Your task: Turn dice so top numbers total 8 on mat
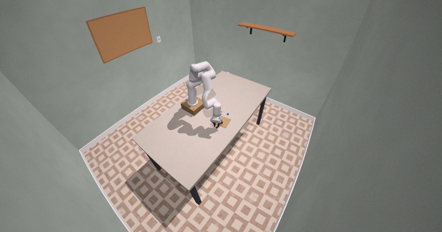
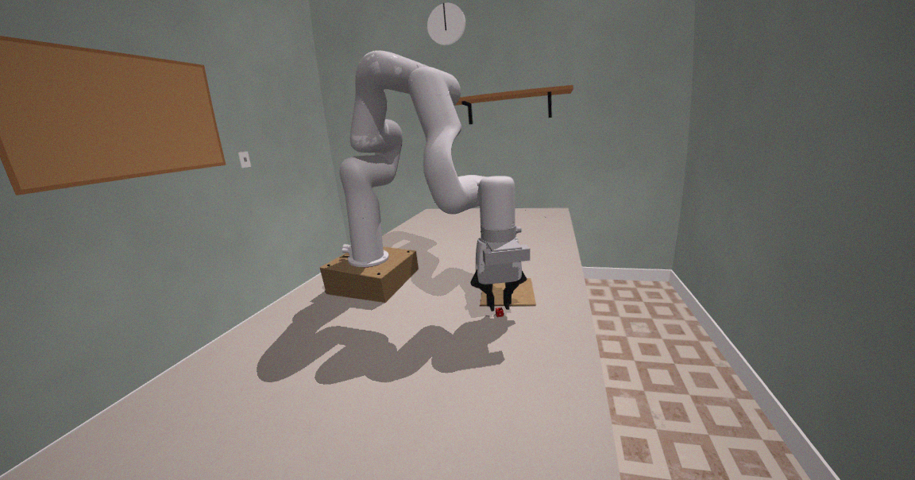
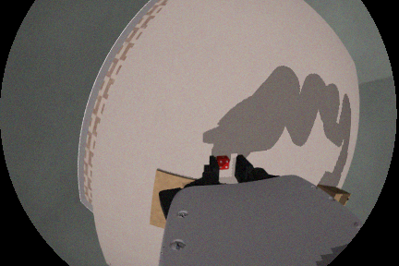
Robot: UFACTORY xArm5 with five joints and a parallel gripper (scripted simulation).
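Now: the red die 3 cm below my hand. Also, from my hand: blue die: 1 cm ahead, 24 cm to the left, 3 cm below; tan mat: 2 cm ahead, 11 cm to the left, 4 cm below; white die: 7 cm behind, 24 cm to the left, 3 cm below.
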